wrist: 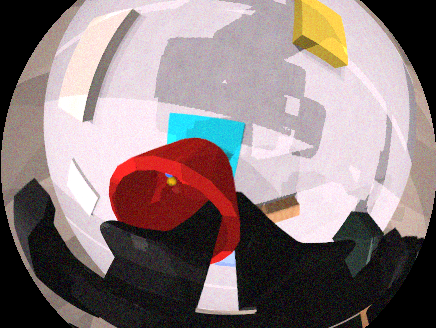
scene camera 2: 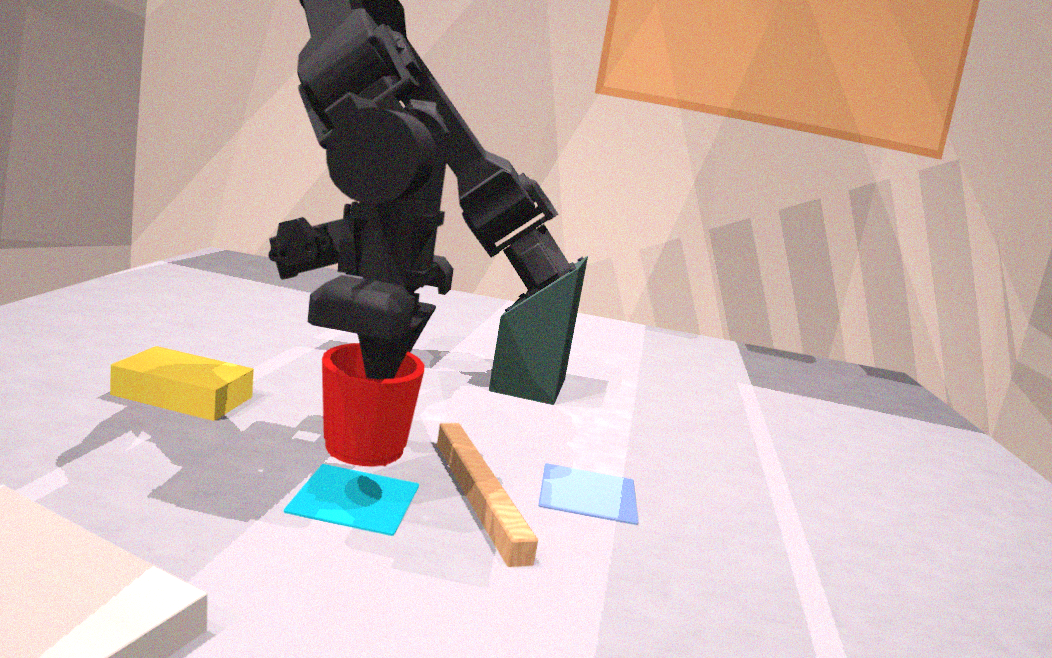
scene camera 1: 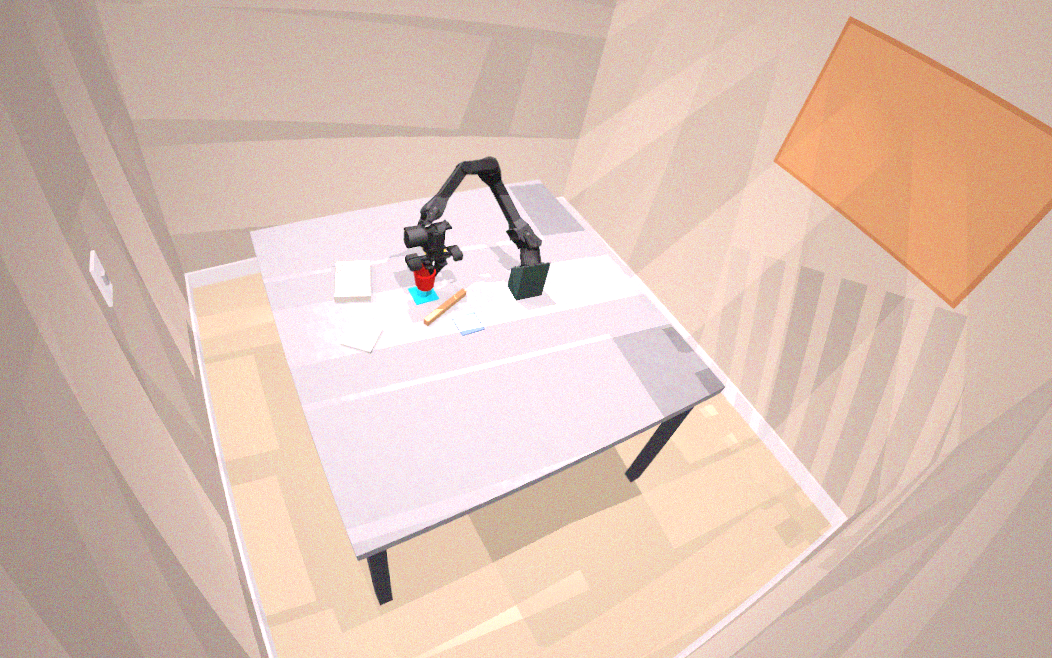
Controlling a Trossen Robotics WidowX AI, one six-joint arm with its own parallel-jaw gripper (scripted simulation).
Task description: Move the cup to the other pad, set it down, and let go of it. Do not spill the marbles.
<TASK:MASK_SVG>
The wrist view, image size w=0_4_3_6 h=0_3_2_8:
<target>gripper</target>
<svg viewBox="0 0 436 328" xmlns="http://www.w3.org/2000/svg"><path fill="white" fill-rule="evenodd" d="M13 196L13 225L36 277L62 300L117 328L363 328L358 313L368 308L370 325L409 273L405 270L393 282L407 250L396 228L384 234L378 244L379 252L352 278L346 257L354 250L355 241L296 241L253 201L235 191L241 217L241 241L234 249L238 308L257 312L237 316L198 313L195 308L201 300L223 218L210 200L194 216L166 232L116 220L102 222L102 237L114 256L102 278L77 260L53 225L56 208L39 181L32 179Z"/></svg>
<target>red cup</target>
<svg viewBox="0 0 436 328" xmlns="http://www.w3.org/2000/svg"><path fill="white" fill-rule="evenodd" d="M118 165L109 181L110 205L112 205L117 221L138 226L138 228L163 230L163 232L166 232L166 230L171 230L175 226L182 224L190 216L194 216L198 209L210 200L221 211L223 216L210 264L229 257L234 252L234 249L237 248L238 242L241 241L241 237L239 237L241 217L239 217L237 196L235 196L233 167L231 167L226 153L213 141L201 139L201 137L185 137L185 139L179 139L174 141L174 143L162 145L162 147L152 149L152 151L141 153L141 155L134 156L132 159L125 160L124 163ZM165 173L169 173L169 175L173 175L177 179L175 184L181 185L181 193L175 195L171 191L173 187L167 184L169 176L166 176Z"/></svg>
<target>beige slab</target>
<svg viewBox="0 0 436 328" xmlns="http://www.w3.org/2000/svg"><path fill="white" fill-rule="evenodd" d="M134 8L126 8L126 10L110 12L110 14L93 18L89 26L86 27L84 34L82 34L72 58L70 58L65 78L62 80L58 108L64 109L65 112L72 115L74 119L82 121L82 123L93 120L98 95L100 95L102 83L104 83L105 75L108 72L110 63L112 63L113 56L116 54L122 39L125 38L126 32L132 27L134 20L140 16L140 12L134 11Z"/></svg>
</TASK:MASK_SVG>
